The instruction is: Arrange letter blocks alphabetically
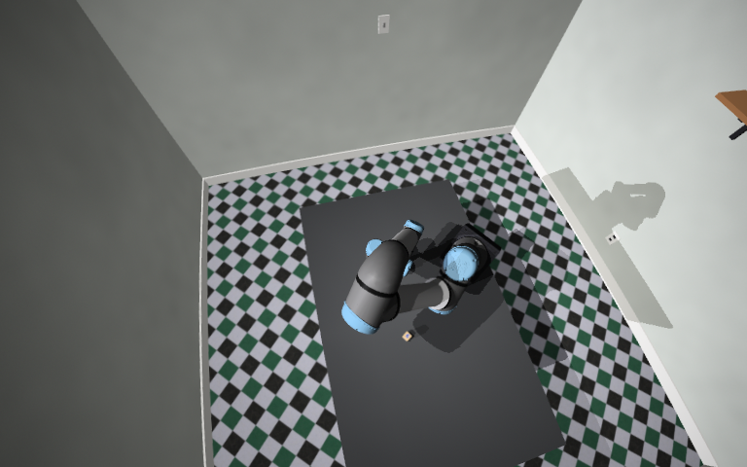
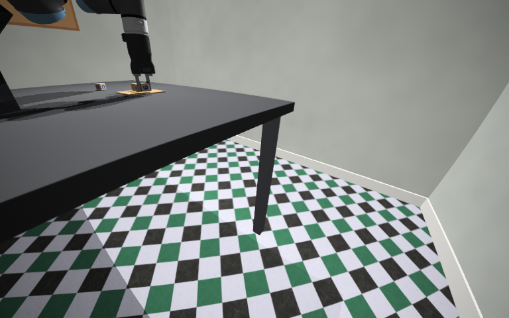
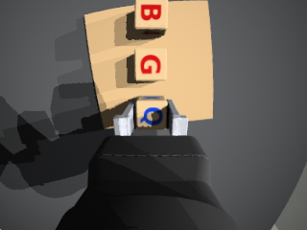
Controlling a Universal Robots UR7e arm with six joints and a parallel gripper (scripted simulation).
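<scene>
My hand is 50 mm to the right of the G block, 10 mm past it and 10 mm above it. The rest, counted from my hand: mat 50 mm to the left, 20 mm below, 10 mm behind.
</scene>
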